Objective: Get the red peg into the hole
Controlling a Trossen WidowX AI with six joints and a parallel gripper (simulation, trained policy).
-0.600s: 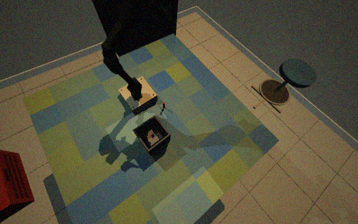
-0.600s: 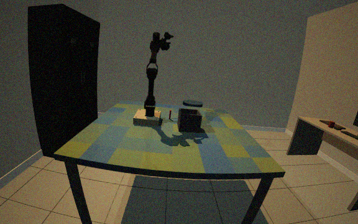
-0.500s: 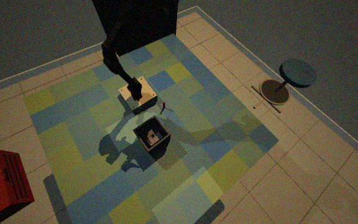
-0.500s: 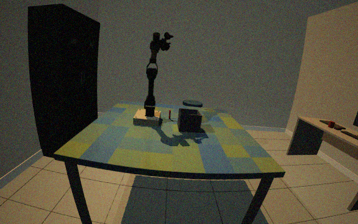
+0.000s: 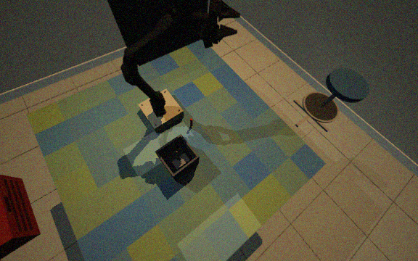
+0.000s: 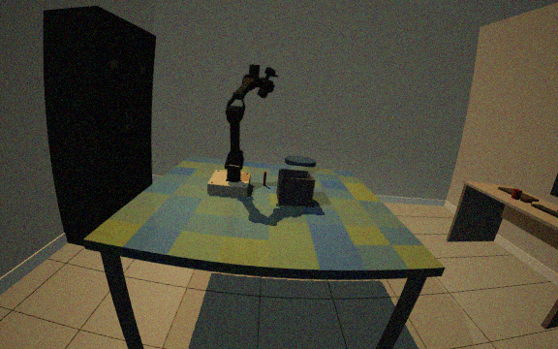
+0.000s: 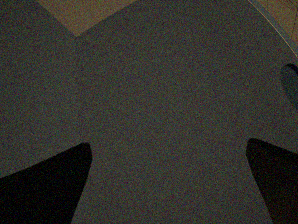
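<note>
Now: gripper tip 550 mm above the red peg, 210 mm to the left of it and 20 mm short of it.
</note>
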